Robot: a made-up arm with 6 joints. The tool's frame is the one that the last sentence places. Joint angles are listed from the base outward.
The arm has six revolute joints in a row. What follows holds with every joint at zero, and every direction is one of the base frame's.
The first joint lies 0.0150 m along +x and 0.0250 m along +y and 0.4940 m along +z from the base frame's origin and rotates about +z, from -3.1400 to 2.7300 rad.
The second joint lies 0.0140 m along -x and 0.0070 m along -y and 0.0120 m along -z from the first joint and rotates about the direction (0, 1, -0.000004), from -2.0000 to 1.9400 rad.
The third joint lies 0.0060 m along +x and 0.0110 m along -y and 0.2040 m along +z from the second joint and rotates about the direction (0, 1, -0.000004), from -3.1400 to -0.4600 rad.
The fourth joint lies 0.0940 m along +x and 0.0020 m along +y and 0.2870 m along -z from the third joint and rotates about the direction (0, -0.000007, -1), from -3.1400 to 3.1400 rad.
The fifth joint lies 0.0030 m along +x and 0.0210 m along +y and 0.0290 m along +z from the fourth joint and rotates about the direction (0, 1, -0.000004), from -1.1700 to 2.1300 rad.
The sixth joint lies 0.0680 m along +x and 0.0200 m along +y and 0.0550 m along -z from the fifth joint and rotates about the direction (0, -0.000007, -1), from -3.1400 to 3.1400 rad.
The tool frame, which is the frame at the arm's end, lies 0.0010 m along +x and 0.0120 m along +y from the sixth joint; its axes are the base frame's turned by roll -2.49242, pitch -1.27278 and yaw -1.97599 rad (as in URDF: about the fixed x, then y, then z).
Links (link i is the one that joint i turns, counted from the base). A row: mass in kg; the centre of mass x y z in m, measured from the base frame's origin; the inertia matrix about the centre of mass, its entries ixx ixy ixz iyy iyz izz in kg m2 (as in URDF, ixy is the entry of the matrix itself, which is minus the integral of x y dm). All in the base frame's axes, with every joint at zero. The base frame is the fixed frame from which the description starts. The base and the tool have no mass.
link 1: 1.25; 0.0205 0.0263 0.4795; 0.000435 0 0 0.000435 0 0.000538
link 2: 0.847; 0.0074 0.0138 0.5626; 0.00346 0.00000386 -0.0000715 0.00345 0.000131 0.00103
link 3: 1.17; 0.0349 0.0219 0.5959; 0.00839 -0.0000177 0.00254 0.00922 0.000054 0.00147
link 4: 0.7; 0.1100 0.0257 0.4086; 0.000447 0 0 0.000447 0 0.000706
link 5: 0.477; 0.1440 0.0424 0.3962; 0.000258 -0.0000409 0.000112 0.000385 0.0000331 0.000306
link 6: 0.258; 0.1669 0.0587 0.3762; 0.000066 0 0 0.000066 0 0.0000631
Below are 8 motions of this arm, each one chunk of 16 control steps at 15 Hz.
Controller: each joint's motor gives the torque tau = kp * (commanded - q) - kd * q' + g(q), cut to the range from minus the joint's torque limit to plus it. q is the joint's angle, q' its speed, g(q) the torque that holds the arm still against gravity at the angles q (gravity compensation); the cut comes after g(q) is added. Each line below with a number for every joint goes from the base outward.
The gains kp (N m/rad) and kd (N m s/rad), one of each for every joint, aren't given. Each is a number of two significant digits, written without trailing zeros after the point. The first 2 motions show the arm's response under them.
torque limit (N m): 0.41 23 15 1.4 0.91 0.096
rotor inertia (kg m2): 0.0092 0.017 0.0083 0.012 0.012 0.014
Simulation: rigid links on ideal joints. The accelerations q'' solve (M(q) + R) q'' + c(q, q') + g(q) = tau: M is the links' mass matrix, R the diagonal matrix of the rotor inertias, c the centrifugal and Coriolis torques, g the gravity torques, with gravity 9.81 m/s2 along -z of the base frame. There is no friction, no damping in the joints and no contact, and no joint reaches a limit. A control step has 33 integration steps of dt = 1/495 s. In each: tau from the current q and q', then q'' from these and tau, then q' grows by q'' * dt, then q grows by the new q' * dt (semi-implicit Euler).
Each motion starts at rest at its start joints. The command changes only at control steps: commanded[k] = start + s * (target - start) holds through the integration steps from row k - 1 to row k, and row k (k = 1, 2, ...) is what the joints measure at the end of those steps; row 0 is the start. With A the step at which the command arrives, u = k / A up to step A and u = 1 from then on. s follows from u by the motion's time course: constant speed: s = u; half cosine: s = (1 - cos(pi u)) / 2; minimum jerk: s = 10 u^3 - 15 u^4 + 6 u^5; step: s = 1 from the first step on.
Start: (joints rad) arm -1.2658 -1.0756 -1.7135 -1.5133 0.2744 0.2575
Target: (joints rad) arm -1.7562 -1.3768 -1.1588 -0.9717 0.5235 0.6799
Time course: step
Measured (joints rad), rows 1 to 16:
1: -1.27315 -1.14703 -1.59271 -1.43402 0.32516 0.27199
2: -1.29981 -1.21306 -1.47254 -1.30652 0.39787 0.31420
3: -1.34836 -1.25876 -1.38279 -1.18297 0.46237 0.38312
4: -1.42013 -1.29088 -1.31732 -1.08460 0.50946 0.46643
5: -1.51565 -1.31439 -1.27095 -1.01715 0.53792 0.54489
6: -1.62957 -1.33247 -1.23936 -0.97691 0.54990 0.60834
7: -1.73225 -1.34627 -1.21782 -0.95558 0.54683 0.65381
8: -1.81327 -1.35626 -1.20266 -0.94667 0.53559 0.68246
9: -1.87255 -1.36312 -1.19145 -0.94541 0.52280 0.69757
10: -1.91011 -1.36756 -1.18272 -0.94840 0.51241 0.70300
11: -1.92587 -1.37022 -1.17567 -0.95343 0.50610 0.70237
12: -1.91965 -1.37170 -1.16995 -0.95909 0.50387 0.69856
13: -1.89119 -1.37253 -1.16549 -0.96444 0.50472 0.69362
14: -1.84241 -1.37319 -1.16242 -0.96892 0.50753 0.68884
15: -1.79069 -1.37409 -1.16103 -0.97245 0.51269 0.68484
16: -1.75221 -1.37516 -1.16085 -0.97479 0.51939 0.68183
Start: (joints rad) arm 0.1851 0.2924 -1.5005 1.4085 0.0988 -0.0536
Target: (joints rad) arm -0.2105 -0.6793 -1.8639 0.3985 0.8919 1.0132
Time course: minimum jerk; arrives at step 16
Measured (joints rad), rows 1 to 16:
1: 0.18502 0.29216 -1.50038 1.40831 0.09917 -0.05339
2: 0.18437 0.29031 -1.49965 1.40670 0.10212 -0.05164
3: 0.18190 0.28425 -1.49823 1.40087 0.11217 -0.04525
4: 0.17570 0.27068 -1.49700 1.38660 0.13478 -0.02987
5: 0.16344 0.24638 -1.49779 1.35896 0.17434 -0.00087
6: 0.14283 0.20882 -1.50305 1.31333 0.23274 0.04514
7: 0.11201 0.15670 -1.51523 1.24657 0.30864 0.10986
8: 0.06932 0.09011 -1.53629 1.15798 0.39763 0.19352
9: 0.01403 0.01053 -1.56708 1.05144 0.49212 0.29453
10: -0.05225 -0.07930 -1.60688 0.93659 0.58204 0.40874
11: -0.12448 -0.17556 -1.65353 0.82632 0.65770 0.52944
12: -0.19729 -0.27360 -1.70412 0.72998 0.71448 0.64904
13: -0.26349 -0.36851 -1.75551 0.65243 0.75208 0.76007
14: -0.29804 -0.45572 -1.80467 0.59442 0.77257 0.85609
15: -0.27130 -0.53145 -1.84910 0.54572 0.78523 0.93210
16: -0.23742 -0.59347 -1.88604 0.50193 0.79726 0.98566
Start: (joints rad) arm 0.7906 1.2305 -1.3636 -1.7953 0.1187 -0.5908
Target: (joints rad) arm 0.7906 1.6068 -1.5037 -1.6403 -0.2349 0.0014
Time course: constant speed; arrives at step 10
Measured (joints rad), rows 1 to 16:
1: 0.79027 1.23657 -1.36924 -1.79414 0.11257 -0.58550
2: 0.78944 1.25006 -1.37921 -1.78890 0.09699 -0.56893
3: 0.78834 1.26983 -1.39098 -1.77897 0.07271 -0.53960
4: 0.78732 1.29468 -1.40322 -1.76528 0.04186 -0.49868
5: 0.78672 1.32350 -1.41537 -1.74921 0.00687 -0.44860
6: 0.78670 1.35530 -1.42730 -1.73205 -0.03018 -0.39212
7: 0.78727 1.38925 -1.43909 -1.71473 -0.06779 -0.33173
8: 0.78829 1.42470 -1.45088 -1.69776 -0.10509 -0.26938
9: 0.78956 1.46112 -1.46281 -1.68135 -0.14172 -0.20644
10: 0.79081 1.49817 -1.47496 -1.66550 -0.17764 -0.14377
11: 0.79209 1.52955 -1.48151 -1.65130 -0.20644 -0.08707
12: 0.79345 1.55383 -1.48402 -1.64209 -0.22495 -0.04247
13: 0.79462 1.57190 -1.48505 -1.63836 -0.23440 -0.01141
14: 0.79529 1.58486 -1.48589 -1.63872 -0.23747 0.00745
15: 0.79527 1.59382 -1.48708 -1.64127 -0.23690 0.01674
16: 0.79460 1.59973 -1.48871 -1.64436 -0.23487 0.01938

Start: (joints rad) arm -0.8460 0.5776 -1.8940 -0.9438 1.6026 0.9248
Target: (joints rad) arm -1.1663 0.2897 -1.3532 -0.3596 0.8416 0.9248
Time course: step
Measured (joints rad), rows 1 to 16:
1: -0.85736 0.50723 -1.77035 -0.88451 1.48179 0.92631
2: -0.88329 0.44676 -1.65125 -0.75434 1.28186 0.92618
3: -0.91510 0.40698 -1.56108 -0.60942 1.08719 0.92511
4: -0.94893 0.37966 -1.49594 -0.48617 0.93561 0.92408
5: -0.98574 0.35903 -1.45139 -0.39881 0.83754 0.92359
6: -1.02787 0.34242 -1.42215 -0.34631 0.78677 0.92362
7: -1.07637 0.32898 -1.40329 -0.32097 0.77020 0.92399
8: -1.12695 0.31842 -1.39093 -0.31343 0.77539 0.92453
9: -1.17344 0.31035 -1.38227 -0.31596 0.79206 0.92514
10: -1.21272 0.30439 -1.37562 -0.32363 0.81206 0.92565
11: -1.24453 0.30015 -1.37019 -0.33341 0.83007 0.92597
12: -1.26876 0.29725 -1.36566 -0.34323 0.84378 0.92608
13: -1.28530 0.29532 -1.36192 -0.35181 0.85285 0.92602
14: -1.29408 0.29405 -1.35893 -0.35850 0.85791 0.92588
15: -1.29502 0.29320 -1.35668 -0.36310 0.85999 0.92570
16: -1.28808 0.29260 -1.35509 -0.36573 0.86011 0.92555

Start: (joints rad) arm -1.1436 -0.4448 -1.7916 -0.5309 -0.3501 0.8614
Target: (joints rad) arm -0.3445 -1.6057 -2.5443 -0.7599 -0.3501 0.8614
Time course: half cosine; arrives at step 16
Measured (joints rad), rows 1 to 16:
1: -1.14117 -0.44577 -1.79149 -0.53206 -0.34889 0.86134
2: -1.13120 -0.45032 -1.79197 -0.53768 -0.34389 0.86107
3: -1.10971 -0.46177 -1.79522 -0.55158 -0.33337 0.86048
4: -1.07529 -0.48331 -1.80405 -0.57598 -0.31767 0.85953
5: -1.02871 -0.51741 -1.82119 -0.61058 -0.29900 0.85833
6: -0.97290 -0.56554 -1.84882 -0.65229 -0.28051 0.85710
7: -0.91238 -0.62804 -1.88827 -0.69540 -0.26511 0.85609
8: -0.85209 -0.70417 -1.93974 -0.73267 -0.25436 0.85553
9: -0.79622 -0.79220 -2.00221 -0.75735 -0.24794 0.85555
10: -0.74639 -0.88966 -2.07347 -0.76552 -0.24437 0.85615
11: -0.70323 -0.99351 -2.15049 -0.75675 -0.24250 0.85726
12: -0.66486 -1.10031 -2.22990 -0.73405 -0.24273 0.85879
13: -0.62918 -1.20634 -2.30844 -0.70196 -0.24686 0.86062
14: -0.59446 -1.30772 -2.38310 -0.66510 -0.25703 0.86269
15: -0.55930 -1.40049 -2.45119 -0.62732 -0.27476 0.86488
16: -0.52260 -1.48081 -2.51025 -0.59138 -0.30026 0.86712

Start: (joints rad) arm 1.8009 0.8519 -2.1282 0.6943 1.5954 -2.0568
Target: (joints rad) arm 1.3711 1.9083 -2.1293 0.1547 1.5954 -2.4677
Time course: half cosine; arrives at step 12
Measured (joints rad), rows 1 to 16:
1: 1.80060 0.85413 -2.13052 0.69391 1.59578 -2.05736
2: 1.79893 0.86345 -2.13834 0.69218 1.59678 -2.06027
3: 1.79408 0.88476 -2.15205 0.68761 1.59785 -2.06803
4: 1.78506 0.92198 -2.16992 0.67812 1.59741 -2.08299
5: 1.77185 0.97751 -2.18915 0.66136 1.59365 -2.10667
6: 1.75473 1.05184 -2.20664 0.63512 1.58542 -2.13949
7: 1.73386 1.14347 -2.21947 0.59790 1.57246 -2.18062
8: 1.70906 1.24895 -2.22531 0.54937 1.55562 -2.22817
9: 1.67973 1.36311 -2.22258 0.49045 1.53709 -2.27934
10: 1.64463 1.47954 -2.21069 0.42337 1.52036 -2.33072
11: 1.60184 1.59097 -2.18999 0.35153 1.50962 -2.37861
12: 1.54874 1.68993 -2.16189 0.27925 1.50867 -2.41938
13: 1.48264 1.77152 -2.13109 0.21123 1.51947 -2.45041
14: 1.40697 1.83453 -2.10390 0.15146 1.53953 -2.47119
15: 1.32900 1.87977 -2.08389 0.10356 1.56411 -2.48291
16: 1.25225 1.90950 -2.07226 0.07068 1.58846 -2.48762

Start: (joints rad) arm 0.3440 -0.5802 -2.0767 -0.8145 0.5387 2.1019
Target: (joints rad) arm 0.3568 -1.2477 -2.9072 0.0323 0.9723 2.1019
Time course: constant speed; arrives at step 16
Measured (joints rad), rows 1 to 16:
1: 0.34339 -0.58210 -2.08026 -0.81338 0.54581 2.10167
2: 0.34242 -0.58907 -2.09097 -0.80757 0.56576 2.10105
3: 0.34181 -0.60260 -2.11034 -0.79327 0.59673 2.10018
4: 0.34190 -0.62298 -2.13859 -0.76779 0.63370 2.09929
5: 0.34267 -0.64982 -2.17500 -0.73019 0.67147 2.09861
6: 0.34392 -0.68229 -2.21837 -0.68129 0.70617 2.09827
7: 0.34540 -0.71942 -2.26723 -0.62322 0.73575 2.09832
8: 0.34691 -0.76018 -2.32011 -0.55874 0.75988 2.09870
9: 0.34834 -0.80363 -2.37570 -0.49066 0.77944 2.09932
10: 0.34964 -0.84890 -2.43285 -0.42144 0.79601 2.10004
11: 0.35081 -0.89524 -2.49068 -0.35294 0.81127 2.10076
12: 0.35191 -0.94206 -2.54852 -0.28643 0.82674 2.10140
13: 0.35296 -0.98886 -2.60589 -0.22259 0.84352 2.10190
14: 0.35402 -1.03529 -2.66251 -0.16165 0.86229 2.10225
15: 0.35509 -1.08112 -2.71819 -0.10350 0.88330 2.10245
16: 0.35619 -1.12620 -2.77289 -0.04778 0.90649 2.10252

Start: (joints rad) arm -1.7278 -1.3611 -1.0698 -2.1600 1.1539 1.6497
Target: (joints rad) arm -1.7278 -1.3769 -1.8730 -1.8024 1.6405 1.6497
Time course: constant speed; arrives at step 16
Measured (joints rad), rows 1 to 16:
1: -1.72719 -1.35900 -1.07628 -2.15544 1.15562 1.64952
2: -1.72585 -1.35599 -1.09252 -2.14340 1.16248 1.64919
3: -1.72446 -1.35348 -1.11811 -2.12511 1.17648 1.64883
4: -1.72357 -1.35203 -1.15170 -2.10316 1.19798 1.64856
5: -1.72341 -1.35172 -1.19161 -2.07998 1.22594 1.64845
6: -1.72386 -1.35239 -1.23617 -2.05723 1.25857 1.64850
7: -1.72466 -1.35382 -1.28393 -2.03568 1.29391 1.64870
8: -1.72557 -1.35577 -1.33372 -2.01540 1.33021 1.64898
9: -1.72642 -1.35800 -1.38464 -1.99603 1.36619 1.64931
10: -1.72711 -1.36033 -1.43607 -1.97704 1.40111 1.64963
11: -1.72762 -1.36262 -1.48763 -1.95794 1.43469 1.64993
12: -1.72797 -1.36479 -1.53907 -1.93836 1.46699 1.65017
13: -1.72818 -1.36677 -1.59026 -1.91810 1.49821 1.65035
14: -1.72830 -1.36855 -1.64119 -1.89712 1.52868 1.65047
15: -1.72836 -1.37013 -1.69185 -1.87549 1.55867 1.65054
16: -1.72838 -1.37155 -1.74230 -1.85334 1.58844 1.65056

